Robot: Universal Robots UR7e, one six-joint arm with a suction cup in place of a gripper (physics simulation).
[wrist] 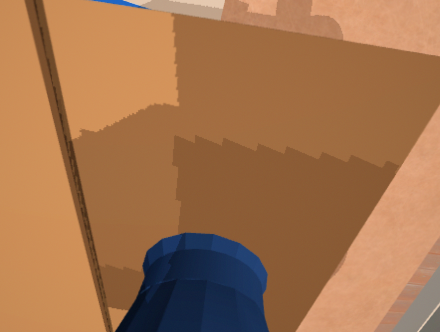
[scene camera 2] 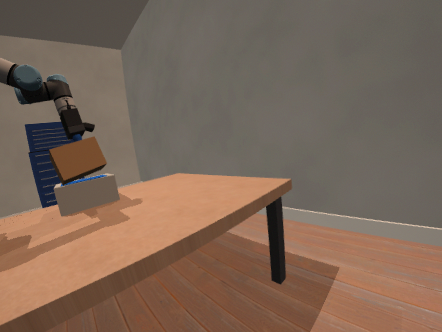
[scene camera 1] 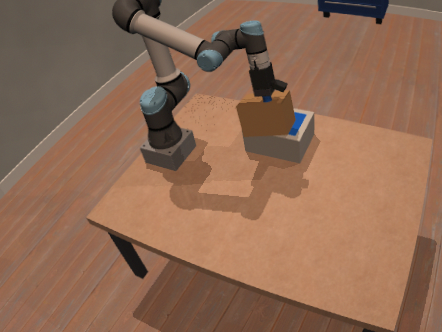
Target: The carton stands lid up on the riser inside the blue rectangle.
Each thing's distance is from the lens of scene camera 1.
brown carton (scene camera 1: 257, 118): 145 cm
grey riser (scene camera 1: 292, 147): 154 cm
